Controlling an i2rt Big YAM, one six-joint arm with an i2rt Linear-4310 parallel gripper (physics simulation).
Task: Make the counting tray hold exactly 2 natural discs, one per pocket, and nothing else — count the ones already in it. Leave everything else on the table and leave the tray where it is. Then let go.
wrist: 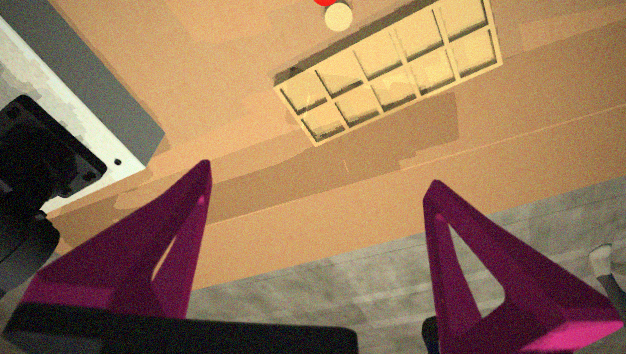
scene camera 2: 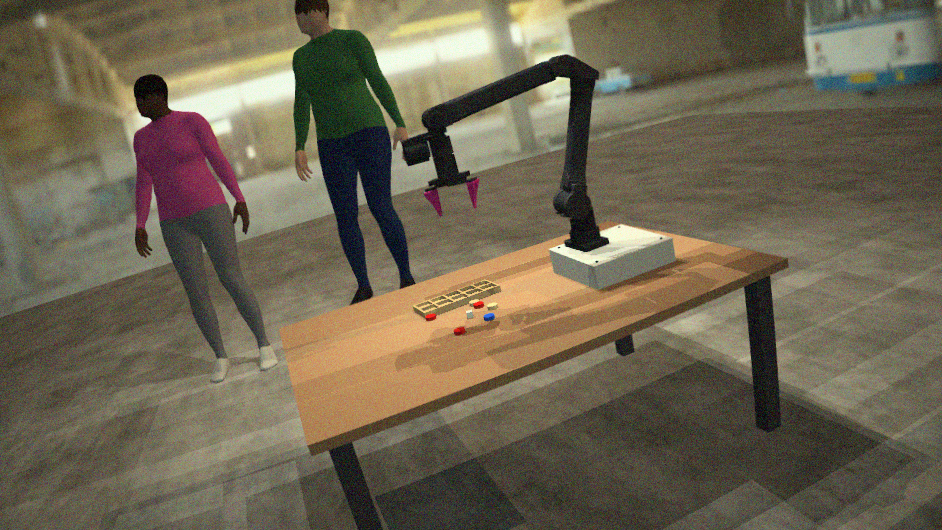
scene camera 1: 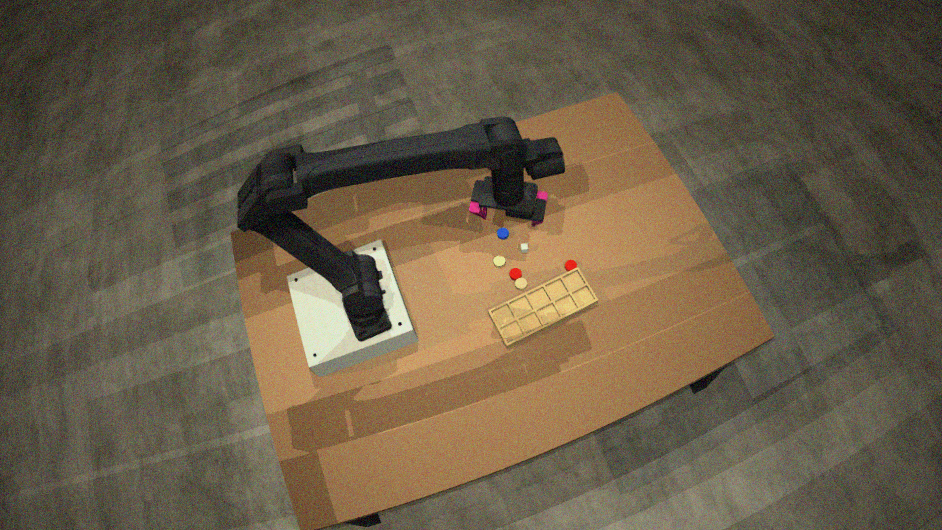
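My gripper [scene camera 1: 510,219] [scene camera 2: 457,211] [wrist: 323,180] is open, with nothing between its magenta fingers. It hangs high above the table, over the side of the loose pieces away from the tray. The light wooden counting tray [scene camera 1: 552,321] [scene camera 2: 454,303] [wrist: 382,114] has two rows of pockets, and I see no disc in them. One natural disc [scene camera 1: 521,283] [scene camera 2: 474,302] [wrist: 338,17] lies near the tray's long side. Another natural disc [scene camera 1: 499,261] [scene camera 2: 492,305] lies farther from the tray and does not show in the wrist view.
A red disc [scene camera 1: 515,273] [scene camera 2: 478,304] [wrist: 325,1] lies close beside the nearer natural disc. Another red disc [scene camera 1: 571,265] [scene camera 2: 430,317] is by the tray's far corner. A third red disc [scene camera 2: 459,330], a blue disc [scene camera 1: 502,233] [scene camera 2: 488,317] and a white cube [scene camera 1: 524,247] [scene camera 2: 469,314] lie around.
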